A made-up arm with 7 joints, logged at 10 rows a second.
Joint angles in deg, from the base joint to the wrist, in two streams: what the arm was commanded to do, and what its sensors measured. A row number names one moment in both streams.
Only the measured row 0 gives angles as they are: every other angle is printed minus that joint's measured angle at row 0.
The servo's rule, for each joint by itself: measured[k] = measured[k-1] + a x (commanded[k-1-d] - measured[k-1]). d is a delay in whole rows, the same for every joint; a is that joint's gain. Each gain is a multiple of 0.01, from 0.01 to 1. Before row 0 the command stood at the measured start. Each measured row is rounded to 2 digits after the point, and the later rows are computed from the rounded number. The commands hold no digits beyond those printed.
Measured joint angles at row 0:
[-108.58 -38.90 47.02 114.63 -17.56 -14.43 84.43]
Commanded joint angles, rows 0 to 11:
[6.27 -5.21 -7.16 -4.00 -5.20 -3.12 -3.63]
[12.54 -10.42 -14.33 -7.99 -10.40 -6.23 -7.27]
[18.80 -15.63 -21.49 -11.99 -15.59 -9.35 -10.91]
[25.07 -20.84 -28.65 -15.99 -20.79 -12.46 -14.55]
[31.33 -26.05 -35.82 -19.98 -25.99 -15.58 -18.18]
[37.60 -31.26 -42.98 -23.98 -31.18 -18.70 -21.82]
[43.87 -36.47 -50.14 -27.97 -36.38 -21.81 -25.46]
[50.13 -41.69 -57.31 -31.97 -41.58 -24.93 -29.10]
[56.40 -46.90 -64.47 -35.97 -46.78 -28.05 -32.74]
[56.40 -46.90 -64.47 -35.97 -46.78 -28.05 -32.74]
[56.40 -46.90 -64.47 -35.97 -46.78 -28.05 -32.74]
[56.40 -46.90 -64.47 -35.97 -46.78 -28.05 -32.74]
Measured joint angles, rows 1 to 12:
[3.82 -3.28 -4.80 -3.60 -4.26 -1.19 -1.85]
[9.14 -7.78 -11.19 -7.55 -9.29 -3.11 -4.61]
[15.03 -12.73 -18.09 -11.55 -14.46 -5.48 -7.82]
[21.15 -17.84 -25.17 -15.55 -19.65 -8.13 -11.25]
[27.36 -23.01 -32.31 -19.54 -24.85 -10.96 -14.78]
[33.61 -28.21 -39.46 -23.54 -30.04 -13.90 -18.37]
[39.87 -33.41 -46.62 -27.53 -35.24 -16.91 -21.99]
[46.13 -38.63 -53.78 -31.53 -40.44 -19.96 -25.62]
[52.39 -43.84 -60.94 -35.53 -45.64 -23.03 -29.25]
[54.84 -45.77 -63.31 -35.93 -46.57 -24.94 -31.03]
[55.79 -46.48 -64.09 -35.97 -46.74 -26.12 -31.90]
[56.16 -46.74 -64.34 -35.97 -46.77 -26.85 -32.33]
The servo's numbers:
d 0
a 0.61 0.63 0.67 0.90 0.82 0.38 0.51

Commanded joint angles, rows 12 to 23:
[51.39 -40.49 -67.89 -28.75 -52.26 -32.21 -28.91]
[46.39 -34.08 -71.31 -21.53 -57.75 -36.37 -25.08]
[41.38 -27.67 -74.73 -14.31 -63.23 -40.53 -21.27]
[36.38 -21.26 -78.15 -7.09 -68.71 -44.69 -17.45]
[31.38 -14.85 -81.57 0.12 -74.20 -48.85 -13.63]
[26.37 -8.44 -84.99 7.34 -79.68 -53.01 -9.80]
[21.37 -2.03 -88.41 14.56 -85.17 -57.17 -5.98]
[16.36 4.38 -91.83 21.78 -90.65 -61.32 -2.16]
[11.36 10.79 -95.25 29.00 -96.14 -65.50 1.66]
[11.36 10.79 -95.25 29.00 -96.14 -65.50 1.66]
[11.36 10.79 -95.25 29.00 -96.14 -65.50 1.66]
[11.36 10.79 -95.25 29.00 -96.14 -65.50 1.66]
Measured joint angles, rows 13 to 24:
[53.25 -42.80 -66.72 -29.47 -51.27 -28.89 -30.59]
[49.07 -37.31 -69.80 -22.32 -56.58 -31.73 -27.78]
[44.38 -31.24 -73.10 -15.11 -62.03 -35.07 -24.46]
[39.50 -24.95 -76.48 -7.89 -67.51 -38.73 -20.88]
[34.55 -18.59 -79.89 -0.68 -73.00 -42.58 -17.18]
[29.56 -12.20 -83.31 6.54 -78.48 -46.54 -13.42]
[24.56 -5.79 -86.73 13.76 -83.97 -50.58 -9.63]
[19.56 0.62 -90.15 20.98 -89.45 -54.66 -5.82]
[14.56 7.03 -93.57 28.20 -94.94 -58.78 -2.01]
[12.61 9.40 -94.70 28.92 -95.92 -61.33 -0.14]
[11.85 10.28 -95.07 28.99 -96.10 -62.91 0.78]
[11.55 10.60 -95.19 29.00 -96.13 -63.89 1.23]

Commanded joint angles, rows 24 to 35:
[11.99 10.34 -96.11 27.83 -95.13 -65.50 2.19]
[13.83 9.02 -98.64 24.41 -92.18 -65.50 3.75]
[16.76 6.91 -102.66 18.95 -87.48 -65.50 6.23]
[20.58 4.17 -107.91 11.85 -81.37 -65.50 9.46]
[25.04 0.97 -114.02 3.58 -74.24 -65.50 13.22]
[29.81 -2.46 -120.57 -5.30 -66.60 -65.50 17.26]
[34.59 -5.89 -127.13 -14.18 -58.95 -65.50 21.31]
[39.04 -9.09 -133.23 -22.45 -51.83 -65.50 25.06]
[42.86 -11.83 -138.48 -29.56 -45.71 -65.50 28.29]
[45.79 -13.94 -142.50 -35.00 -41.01 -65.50 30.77]
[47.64 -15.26 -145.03 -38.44 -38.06 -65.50 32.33]
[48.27 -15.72 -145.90 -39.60 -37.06 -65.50 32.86]
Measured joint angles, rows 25 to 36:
[11.82 10.44 -95.81 27.95 -95.31 -64.50 1.72]
[13.05 9.55 -97.71 24.76 -92.74 -64.88 2.76]
[15.31 7.89 -101.03 19.53 -88.43 -65.12 4.53]
[18.52 5.55 -105.64 12.62 -82.64 -65.26 7.04]
[22.50 2.66 -111.25 4.48 -75.75 -65.35 10.19]
[26.96 -0.57 -117.49 -4.32 -68.25 -65.41 13.80]
[31.61 -3.92 -123.95 -13.19 -60.62 -65.44 17.63]
[36.14 -7.18 -130.17 -21.52 -53.41 -65.46 21.42]
[40.24 -10.11 -135.74 -28.76 -47.10 -65.48 24.92]
[43.63 -12.52 -140.27 -34.38 -42.11 -65.49 27.90]
[46.08 -14.25 -143.46 -38.03 -38.79 -65.49 30.16]
[47.42 -15.18 -145.09 -39.44 -37.37 -65.49 31.54]

